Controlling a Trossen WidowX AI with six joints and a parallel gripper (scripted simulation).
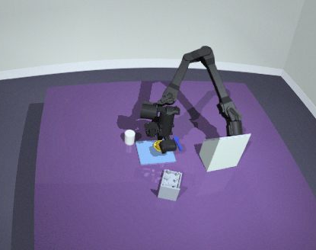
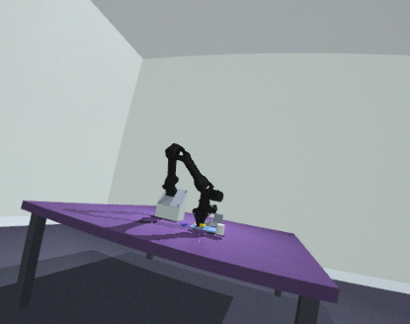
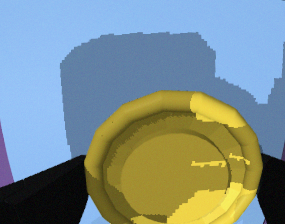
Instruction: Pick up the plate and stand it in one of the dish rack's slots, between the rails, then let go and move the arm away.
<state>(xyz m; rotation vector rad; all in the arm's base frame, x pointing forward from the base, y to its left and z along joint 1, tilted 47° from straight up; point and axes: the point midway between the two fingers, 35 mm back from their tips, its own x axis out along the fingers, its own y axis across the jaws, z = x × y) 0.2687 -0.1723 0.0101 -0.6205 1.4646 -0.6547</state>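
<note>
The light blue mat is 30 mm ahead of my gripper tip, 10 mm to the left of it and 10 mm below it. The rest, counted from my gripper tip: blue spoon: 80 mm behind, 30 mm to the right, 10 mm below; white cup: 130 mm ahead, 60 mm to the right, 20 mm above; yellow plate: 10 mm above.
</note>
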